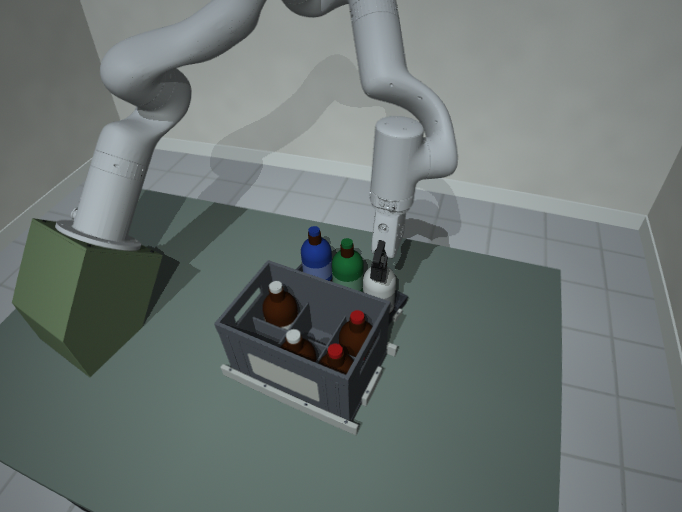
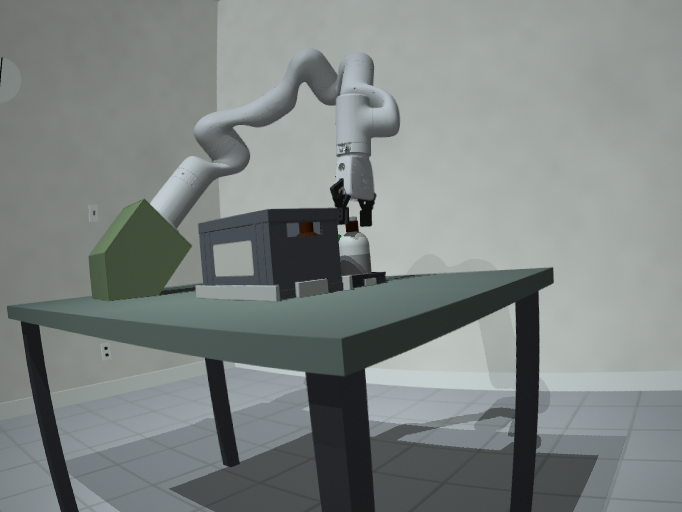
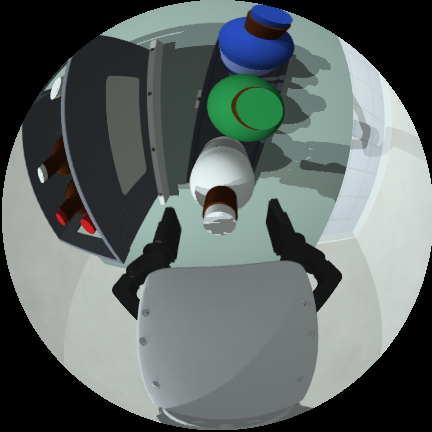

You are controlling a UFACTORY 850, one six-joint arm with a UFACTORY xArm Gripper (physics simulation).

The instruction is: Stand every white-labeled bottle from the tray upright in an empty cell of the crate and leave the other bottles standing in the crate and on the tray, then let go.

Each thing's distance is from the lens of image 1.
green bottle (image 1: pixel 347 264): 1.00 m
blue bottle (image 1: pixel 316 255): 1.04 m
white bottle (image 1: pixel 386 290): 0.98 m
